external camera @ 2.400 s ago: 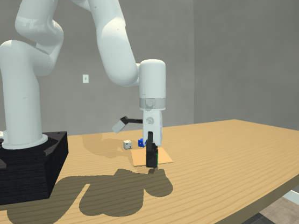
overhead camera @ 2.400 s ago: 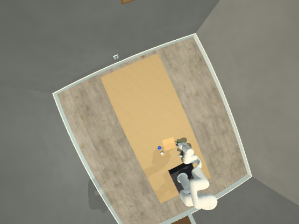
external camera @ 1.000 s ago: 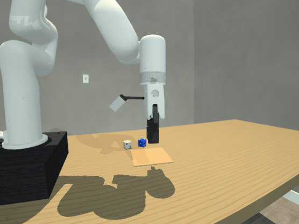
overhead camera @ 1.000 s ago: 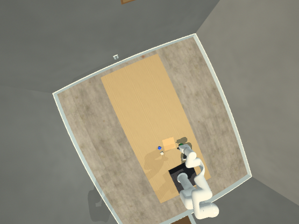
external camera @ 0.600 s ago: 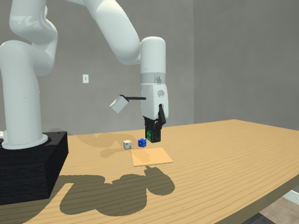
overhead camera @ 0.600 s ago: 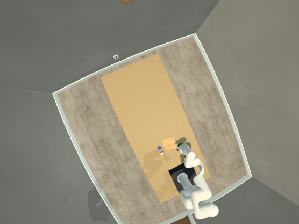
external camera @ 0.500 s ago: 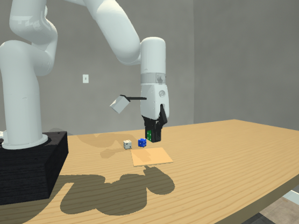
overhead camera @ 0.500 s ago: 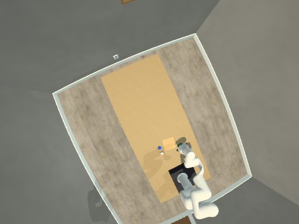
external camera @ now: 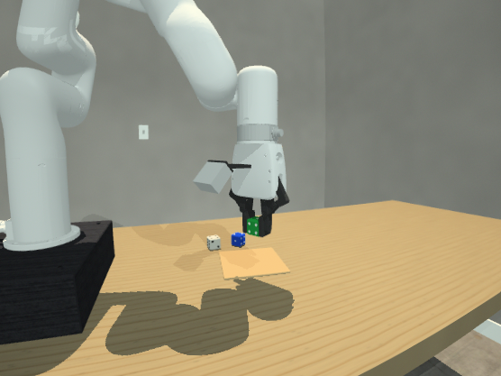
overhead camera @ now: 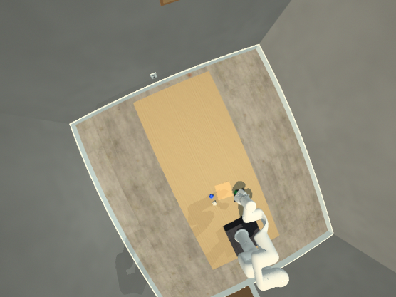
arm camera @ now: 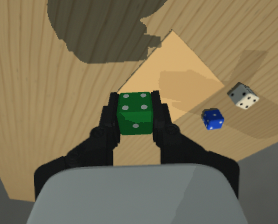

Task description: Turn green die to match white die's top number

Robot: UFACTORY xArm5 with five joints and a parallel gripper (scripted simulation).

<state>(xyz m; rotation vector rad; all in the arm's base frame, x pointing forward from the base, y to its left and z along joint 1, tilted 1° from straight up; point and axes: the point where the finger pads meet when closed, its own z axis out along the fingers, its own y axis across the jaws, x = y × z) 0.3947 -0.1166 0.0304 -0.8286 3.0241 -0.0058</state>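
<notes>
Right now my hand is 12 cm above the tan mat, 8 cm to the right of it and 2 cm short of it. Also, from my hand: blue die 20 cm to the left, 10 cm below, 3 cm ahead; then green die 1 cm below; then white die 20 cm to the left, 10 cm below, 4 cm behind.
</notes>
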